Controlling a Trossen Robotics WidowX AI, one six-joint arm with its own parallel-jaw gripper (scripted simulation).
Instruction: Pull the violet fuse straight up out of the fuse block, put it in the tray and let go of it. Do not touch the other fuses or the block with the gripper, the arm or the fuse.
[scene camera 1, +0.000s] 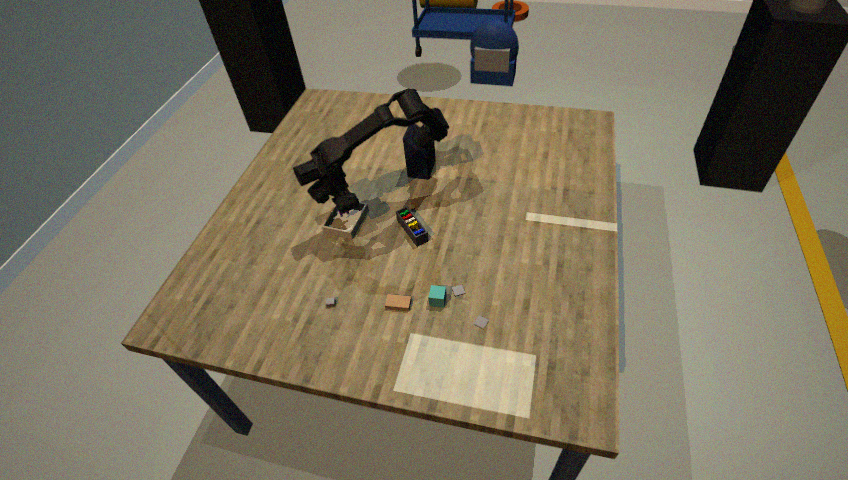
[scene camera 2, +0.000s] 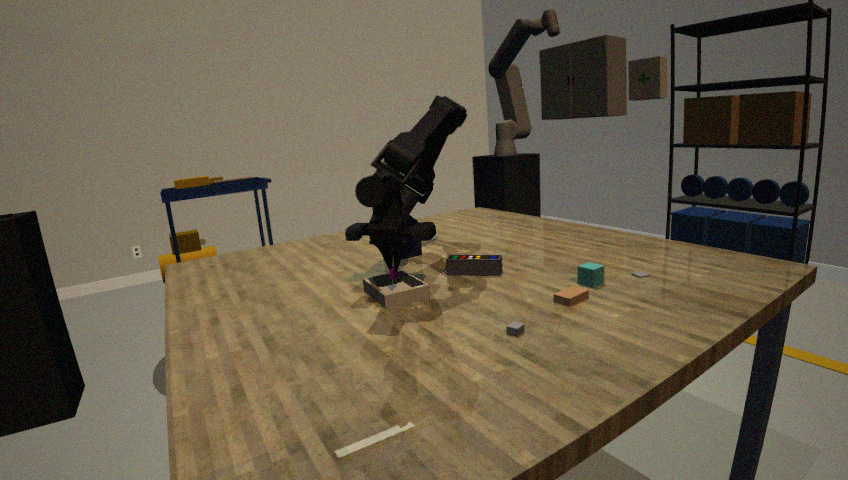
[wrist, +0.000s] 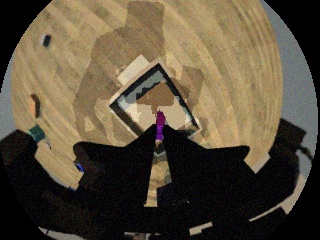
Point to my gripper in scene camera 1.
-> At 343, 208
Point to my gripper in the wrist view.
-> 159, 127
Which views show my gripper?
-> Scene camera 1, scene camera 2 and the wrist view: all of them.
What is my gripper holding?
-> A violet fuse.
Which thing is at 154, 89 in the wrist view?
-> A tray.
